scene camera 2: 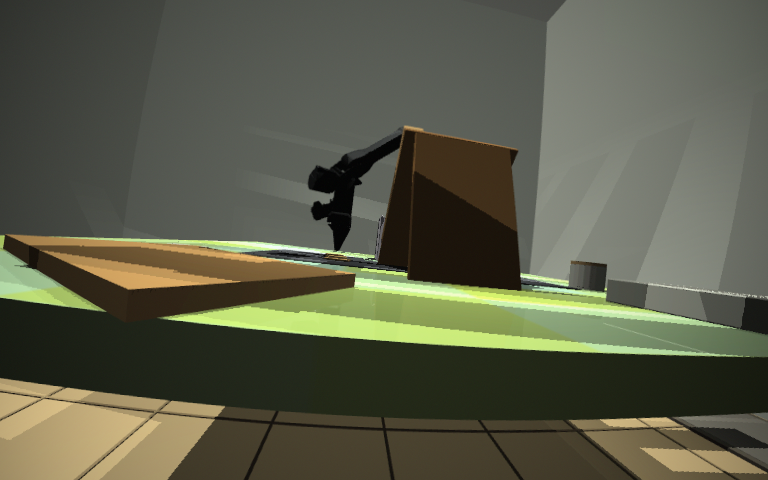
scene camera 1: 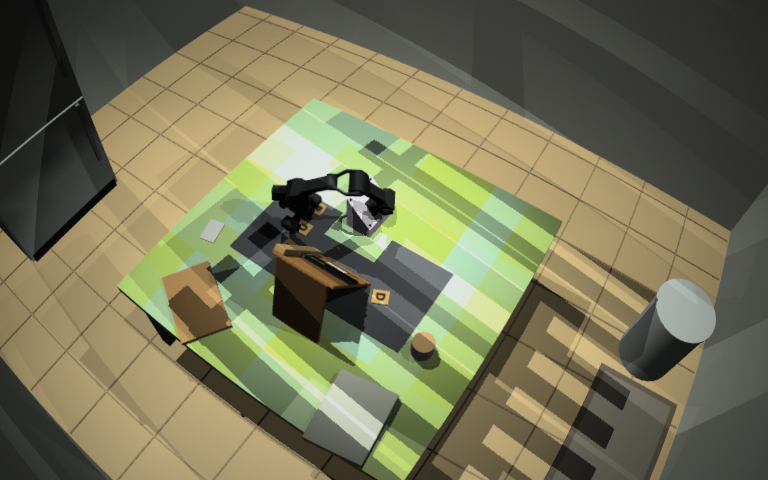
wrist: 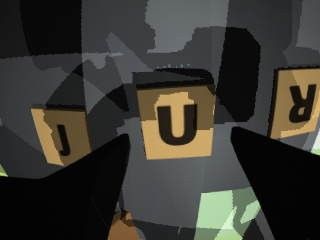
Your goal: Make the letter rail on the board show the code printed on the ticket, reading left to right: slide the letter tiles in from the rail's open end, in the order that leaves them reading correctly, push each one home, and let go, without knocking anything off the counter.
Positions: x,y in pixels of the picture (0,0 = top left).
Labels:
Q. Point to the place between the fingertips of the gripper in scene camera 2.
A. At 337,250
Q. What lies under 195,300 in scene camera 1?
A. A flat wooden slab.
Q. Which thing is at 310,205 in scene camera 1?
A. The gripper.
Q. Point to a flat wooden slab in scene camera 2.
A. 132,281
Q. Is the gripper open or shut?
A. Open.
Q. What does the gripper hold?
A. Nothing.

